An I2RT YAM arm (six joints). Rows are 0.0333 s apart.
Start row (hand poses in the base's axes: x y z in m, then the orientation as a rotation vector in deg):
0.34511, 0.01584, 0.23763, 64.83, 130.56, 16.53
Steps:
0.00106, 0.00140, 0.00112, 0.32, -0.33, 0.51
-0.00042, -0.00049, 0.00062, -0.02, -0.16, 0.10
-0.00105, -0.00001, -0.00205, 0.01, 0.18, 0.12
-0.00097, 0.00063, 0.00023, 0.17, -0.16, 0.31
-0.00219, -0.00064, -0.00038, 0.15, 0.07, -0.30
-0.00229, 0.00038, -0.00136, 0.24, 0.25, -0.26
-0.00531, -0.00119, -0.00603, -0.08, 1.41, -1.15
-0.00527, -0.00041, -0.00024, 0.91, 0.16, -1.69
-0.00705, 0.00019, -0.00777, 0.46, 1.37, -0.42
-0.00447, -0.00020, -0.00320, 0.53, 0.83, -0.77
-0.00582, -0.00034, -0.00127, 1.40, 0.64, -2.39
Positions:
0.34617, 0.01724, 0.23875, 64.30, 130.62, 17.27
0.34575, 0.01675, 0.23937, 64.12, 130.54, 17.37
0.34470, 0.01674, 0.23732, 64.06, 130.77, 17.34
0.34373, 0.01737, 0.23755, 63.74, 130.84, 17.74
0.34154, 0.01673, 0.23717, 64.18, 130.73, 17.76
0.33925, 0.01711, 0.23581, 64.69, 130.81, 17.82
0.33394, 0.01592, 0.22978, 66.49, 131.29, 16.57
0.32867, 0.01551, 0.22954, 68.88, 130.42, 16.92
0.32162, 0.01570, 0.22177, 70.13, 131.36, 16.56
0.31715, 0.01550, 0.21857, 71.59, 131.60, 16.45
0.31133, 0.01516, 0.21730, 75.20, 130.64, 16.90

